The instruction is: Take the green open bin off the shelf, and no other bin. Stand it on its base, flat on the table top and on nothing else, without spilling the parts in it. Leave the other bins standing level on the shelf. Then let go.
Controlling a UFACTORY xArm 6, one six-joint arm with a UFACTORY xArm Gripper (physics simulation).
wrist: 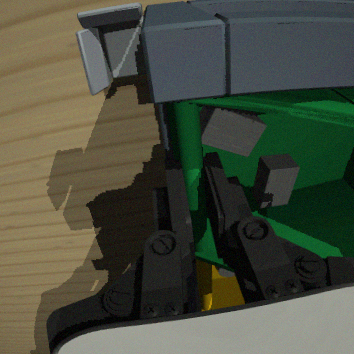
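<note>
The green open bin fills the right of the wrist view, with its inside showing. Two grey block-shaped parts lie in it. My gripper is shut on the bin's left side wall, with one black finger outside the wall and the other inside the bin. A grey-blue structure across the top hides the bin's far part. The bin's base and what it rests on are hidden.
Part of a yellow bin shows below the green bin, close to my fingers. The large grey-blue structure crosses the top. A pale grey open piece stands left of it. Wood-grained surface with dark shadows lies at the left.
</note>
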